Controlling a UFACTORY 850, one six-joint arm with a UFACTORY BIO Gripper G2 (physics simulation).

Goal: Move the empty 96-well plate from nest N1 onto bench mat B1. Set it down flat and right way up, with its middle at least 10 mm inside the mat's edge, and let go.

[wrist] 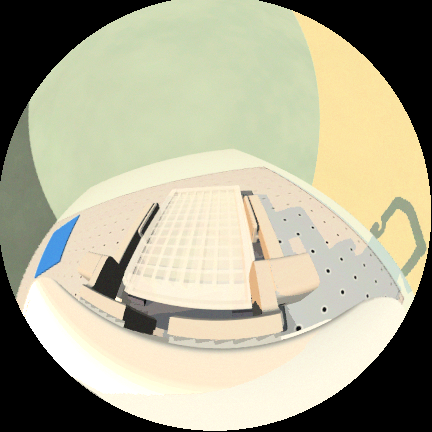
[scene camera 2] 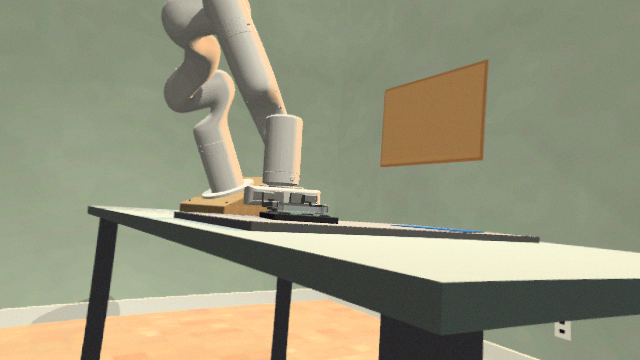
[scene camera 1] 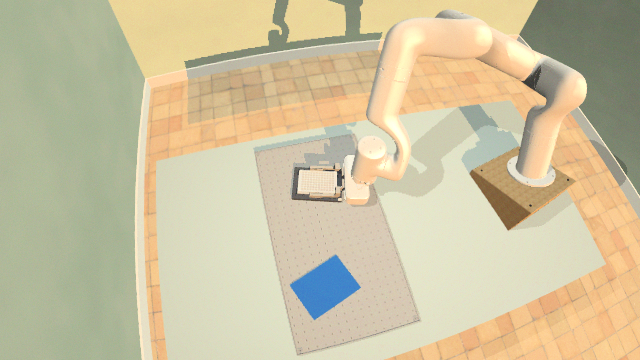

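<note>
The pale 96-well plate is flat and right way up at the black nest N1. Whether it rests in the nest or is slightly raised is hard to tell. My gripper is low over the nest, shut on the plate, with one finger along each long side. The blue bench mat B1 lies flat, apart from the nest, toward the bottom of scene camera 1's view and at the left in the wrist view.
The nest and mat are on a perforated base board on the pale table. The arm's wooden base block stands on the table, at the right in scene camera 1's view.
</note>
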